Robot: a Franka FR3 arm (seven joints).
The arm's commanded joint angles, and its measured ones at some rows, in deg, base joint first. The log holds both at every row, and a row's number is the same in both.
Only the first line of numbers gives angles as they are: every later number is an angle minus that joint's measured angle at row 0.
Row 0, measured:
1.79, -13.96, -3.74, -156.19, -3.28, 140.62, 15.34
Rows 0 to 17, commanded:
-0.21, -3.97, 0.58, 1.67, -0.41, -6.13, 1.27
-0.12, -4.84, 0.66, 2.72, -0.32, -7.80, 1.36
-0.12, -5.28, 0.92, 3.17, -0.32, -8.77, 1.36
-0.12, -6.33, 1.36, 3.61, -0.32, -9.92, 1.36
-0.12, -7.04, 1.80, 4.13, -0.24, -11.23, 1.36
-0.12, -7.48, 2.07, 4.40, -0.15, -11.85, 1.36
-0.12, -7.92, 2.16, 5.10, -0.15, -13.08, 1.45
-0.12, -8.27, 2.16, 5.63, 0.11, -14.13, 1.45
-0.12, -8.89, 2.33, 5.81, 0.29, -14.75, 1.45
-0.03, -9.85, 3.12, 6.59, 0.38, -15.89, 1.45
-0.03, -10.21, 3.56, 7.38, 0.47, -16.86, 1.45
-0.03, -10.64, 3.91, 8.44, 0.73, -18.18, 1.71
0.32, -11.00, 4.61, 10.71, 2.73, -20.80, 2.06
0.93, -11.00, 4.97, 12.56, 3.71, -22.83, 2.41
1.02, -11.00, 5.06, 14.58, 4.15, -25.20, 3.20
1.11, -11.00, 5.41, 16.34, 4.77, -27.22, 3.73
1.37, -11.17, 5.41, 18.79, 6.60, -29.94, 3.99
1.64, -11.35, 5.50, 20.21, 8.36, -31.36, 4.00
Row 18, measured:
0.94, -10.88, 5.33, 15.28, 4.24, -25.71, 2.96
